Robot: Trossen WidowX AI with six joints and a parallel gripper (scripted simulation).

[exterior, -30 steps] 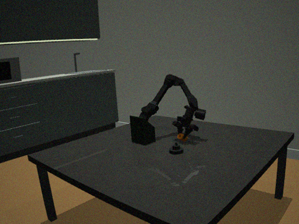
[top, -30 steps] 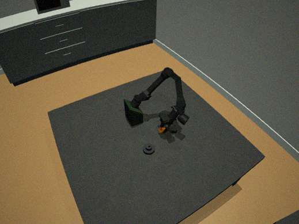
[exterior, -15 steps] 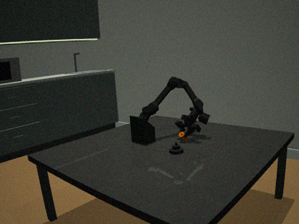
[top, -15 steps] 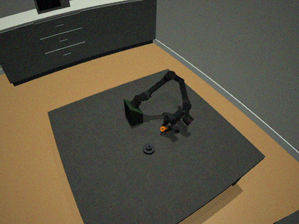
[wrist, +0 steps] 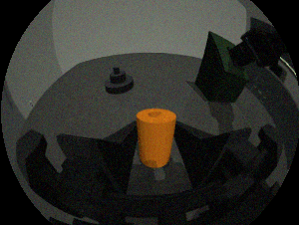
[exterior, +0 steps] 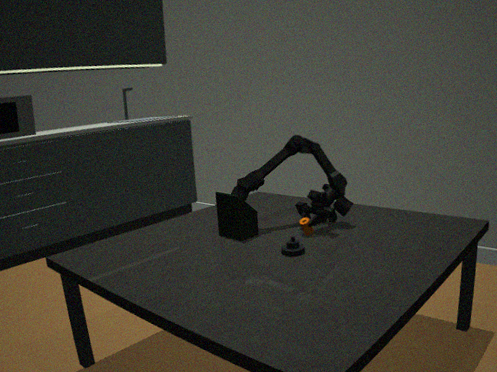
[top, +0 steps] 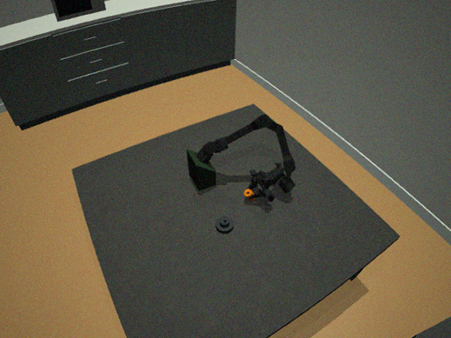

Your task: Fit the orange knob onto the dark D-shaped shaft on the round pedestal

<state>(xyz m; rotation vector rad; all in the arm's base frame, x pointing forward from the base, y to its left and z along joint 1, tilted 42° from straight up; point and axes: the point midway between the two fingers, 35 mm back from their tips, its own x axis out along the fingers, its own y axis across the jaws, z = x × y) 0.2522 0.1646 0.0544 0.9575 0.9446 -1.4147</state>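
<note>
The orange knob is 10 mm to the left of my gripper tip and 10 mm below it. From my gripper tip the other things lie so: dark round pedestal 170 mm to the right, 80 mm ahead, 10 mm below.
</note>
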